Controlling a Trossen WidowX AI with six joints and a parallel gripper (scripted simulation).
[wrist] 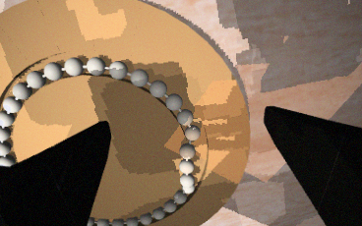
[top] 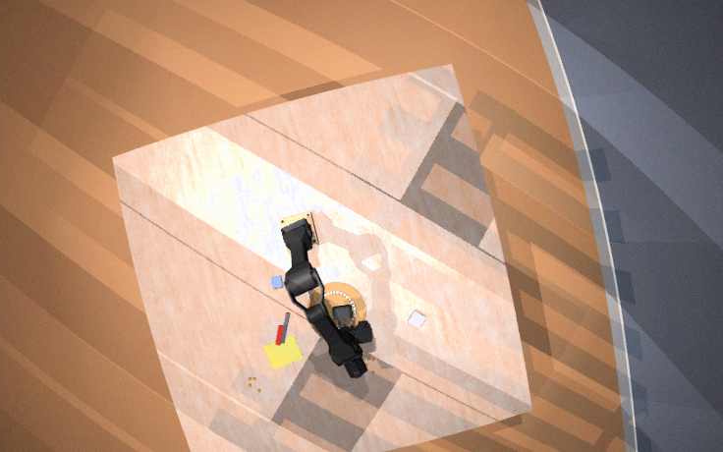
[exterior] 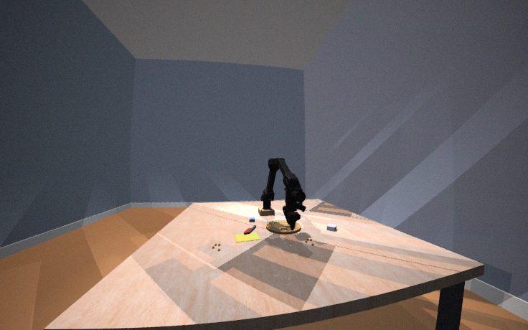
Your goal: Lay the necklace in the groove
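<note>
The round bead board lies 60 mm behind my gripper tip, 10 mm to the right of it and 10 mm below it. Round my gripper tip: grey block (70 mm ahead, 230 mm to the left, 10 mm below); then yellow note (240 mm to the right, 20 mm below); then red marker (70 mm behind, 210 mm to the right, 20 mm below).
</note>
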